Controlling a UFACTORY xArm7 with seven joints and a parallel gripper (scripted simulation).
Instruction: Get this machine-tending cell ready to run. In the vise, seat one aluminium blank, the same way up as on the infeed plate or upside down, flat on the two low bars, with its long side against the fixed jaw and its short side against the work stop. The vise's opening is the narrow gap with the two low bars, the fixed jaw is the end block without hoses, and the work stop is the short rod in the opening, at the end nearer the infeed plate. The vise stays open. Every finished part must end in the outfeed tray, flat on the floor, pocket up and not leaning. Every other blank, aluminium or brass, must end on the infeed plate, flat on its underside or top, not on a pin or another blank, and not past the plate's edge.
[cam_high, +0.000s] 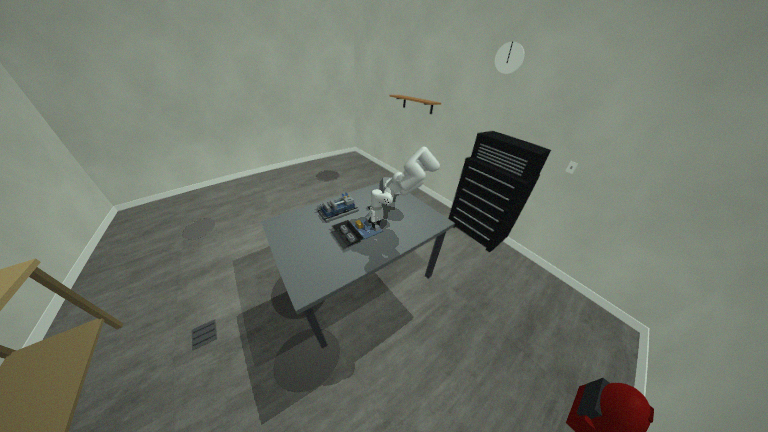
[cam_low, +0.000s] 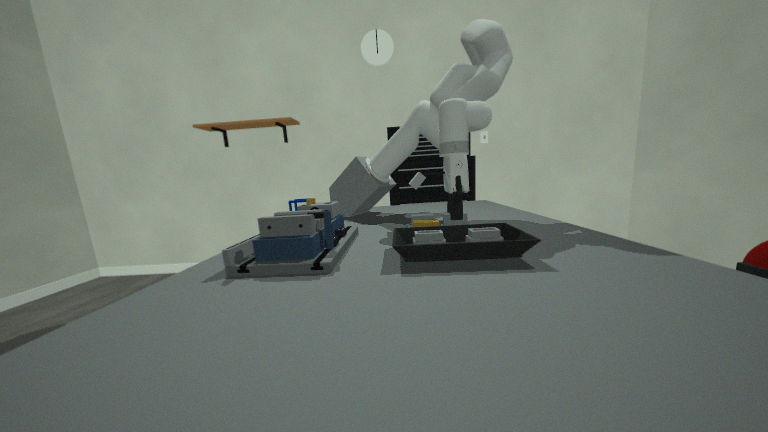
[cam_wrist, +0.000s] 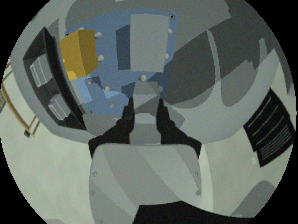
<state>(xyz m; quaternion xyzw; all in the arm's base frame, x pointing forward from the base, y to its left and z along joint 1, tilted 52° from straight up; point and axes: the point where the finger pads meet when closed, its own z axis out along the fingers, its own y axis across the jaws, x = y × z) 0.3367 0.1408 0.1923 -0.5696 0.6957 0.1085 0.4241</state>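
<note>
Now: hand 14 cm short of the vise, 36 cm to the left of it and 1 cm above it. Round my hand: grey aluminium blank (2 cm below); brass blank (9 cm ahead, 9 cm to the right, 2 cm below).
</note>
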